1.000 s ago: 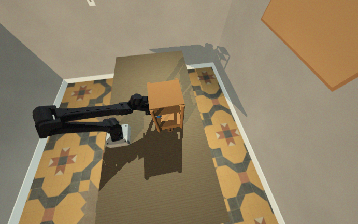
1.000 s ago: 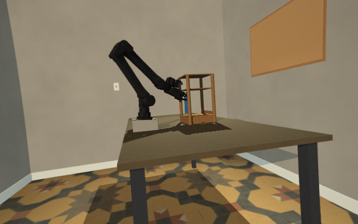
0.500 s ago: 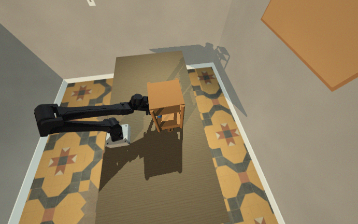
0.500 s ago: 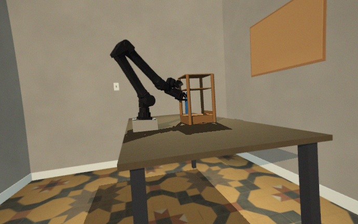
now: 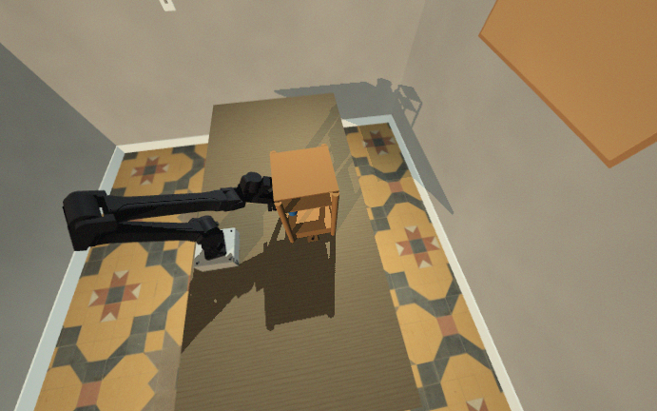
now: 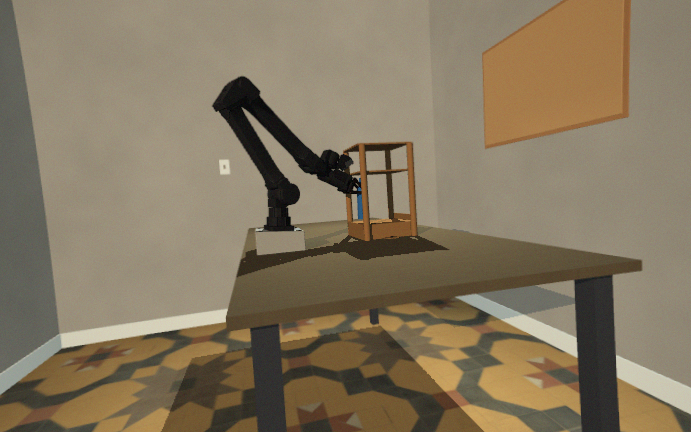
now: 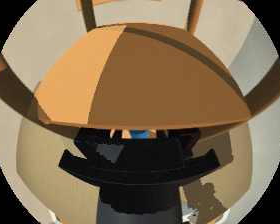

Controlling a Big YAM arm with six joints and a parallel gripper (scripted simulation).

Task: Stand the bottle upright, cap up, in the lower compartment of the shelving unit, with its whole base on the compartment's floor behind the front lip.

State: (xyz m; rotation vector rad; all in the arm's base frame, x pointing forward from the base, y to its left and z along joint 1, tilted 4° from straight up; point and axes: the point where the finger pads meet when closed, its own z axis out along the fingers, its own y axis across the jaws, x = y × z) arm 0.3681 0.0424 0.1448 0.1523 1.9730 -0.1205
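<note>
The wooden shelving unit is 7 cm ahead of my hand and 1 cm to the right of it. The rest, counted from my hand: blue bottle (right at my hand).
</note>
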